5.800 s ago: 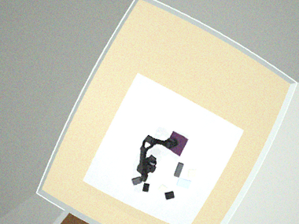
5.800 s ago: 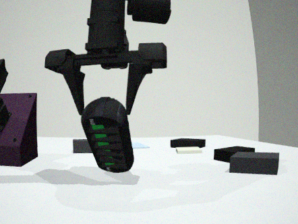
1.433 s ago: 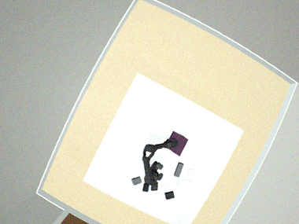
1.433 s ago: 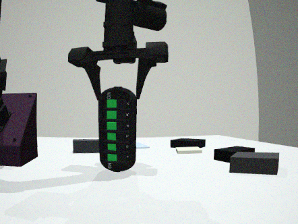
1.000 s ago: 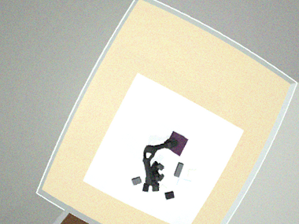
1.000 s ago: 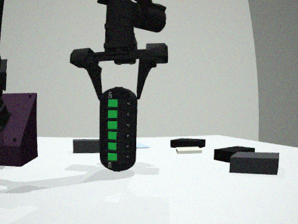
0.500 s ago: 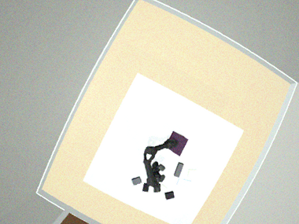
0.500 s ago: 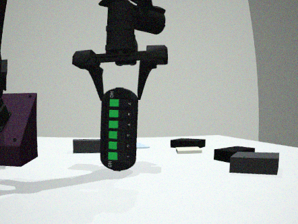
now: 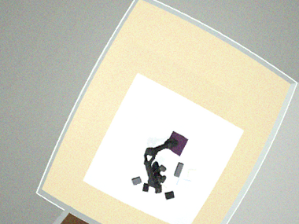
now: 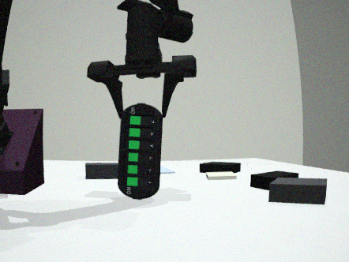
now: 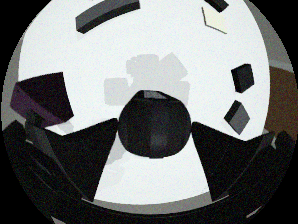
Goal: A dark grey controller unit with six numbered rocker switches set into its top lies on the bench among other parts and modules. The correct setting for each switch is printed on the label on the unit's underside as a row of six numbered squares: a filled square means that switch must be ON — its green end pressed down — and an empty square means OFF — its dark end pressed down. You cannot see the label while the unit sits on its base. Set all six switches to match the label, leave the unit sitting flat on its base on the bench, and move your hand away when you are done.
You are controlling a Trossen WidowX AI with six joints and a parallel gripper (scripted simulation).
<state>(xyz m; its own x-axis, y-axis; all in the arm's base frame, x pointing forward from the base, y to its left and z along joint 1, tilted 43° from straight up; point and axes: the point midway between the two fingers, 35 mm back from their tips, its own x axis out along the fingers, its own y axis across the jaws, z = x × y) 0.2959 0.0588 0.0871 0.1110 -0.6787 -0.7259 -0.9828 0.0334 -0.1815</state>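
The grey block is 23 cm to the left of my gripper tip, 12 cm below it and 8 cm behind it. The rest, counted from my gripper tip: black block (26 cm ahead, 12 cm below, 4 cm to the left); cream plate (20 cm to the left, 19 cm ahead, 13 cm below); light blue piece (36 cm to the left, 13 cm below, 2 cm ahead).
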